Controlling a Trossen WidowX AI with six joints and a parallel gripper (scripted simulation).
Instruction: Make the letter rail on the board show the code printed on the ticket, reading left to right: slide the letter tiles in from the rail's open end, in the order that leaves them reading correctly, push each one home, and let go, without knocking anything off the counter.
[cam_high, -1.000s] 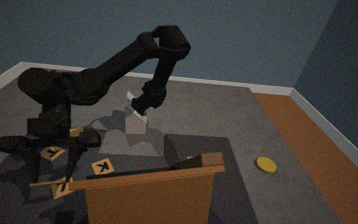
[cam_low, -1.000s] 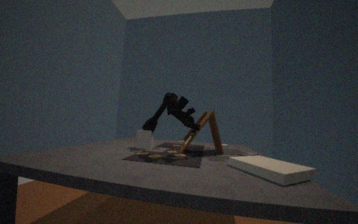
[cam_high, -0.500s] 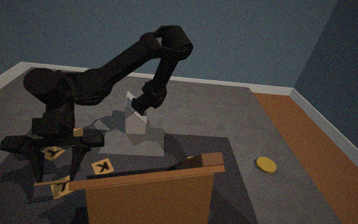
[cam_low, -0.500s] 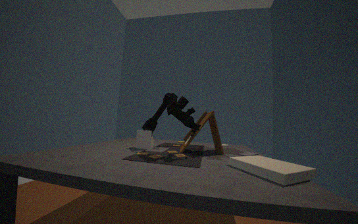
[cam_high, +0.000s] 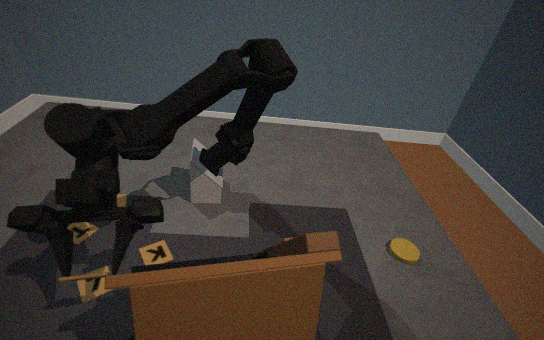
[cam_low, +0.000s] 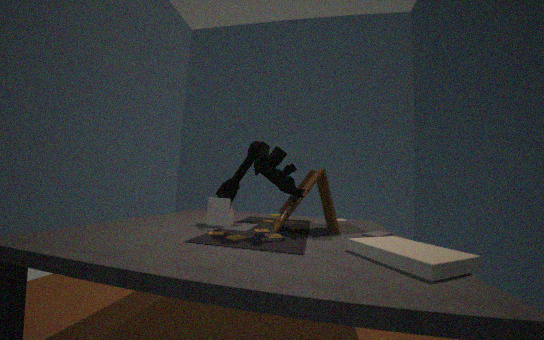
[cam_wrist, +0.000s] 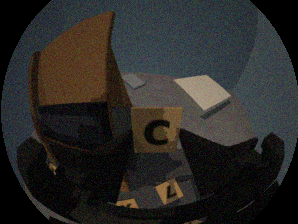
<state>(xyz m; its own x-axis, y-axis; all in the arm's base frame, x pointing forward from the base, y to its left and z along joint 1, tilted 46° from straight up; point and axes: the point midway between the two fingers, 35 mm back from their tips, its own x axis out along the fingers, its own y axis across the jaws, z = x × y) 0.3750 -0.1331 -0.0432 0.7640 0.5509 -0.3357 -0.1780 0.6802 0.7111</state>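
The ticket lies 80 mm behind my gripper tip, 150 mm to the left of it and 80 mm below it. Also, from my gripper tip: dark mat 190 mm behind, 120 mm to the left, 160 mm below; tile 320 mm behind, 100 mm to the right, 160 mm below; long white slab 330 mm ahead, 220 mm to the right, 140 mm below.
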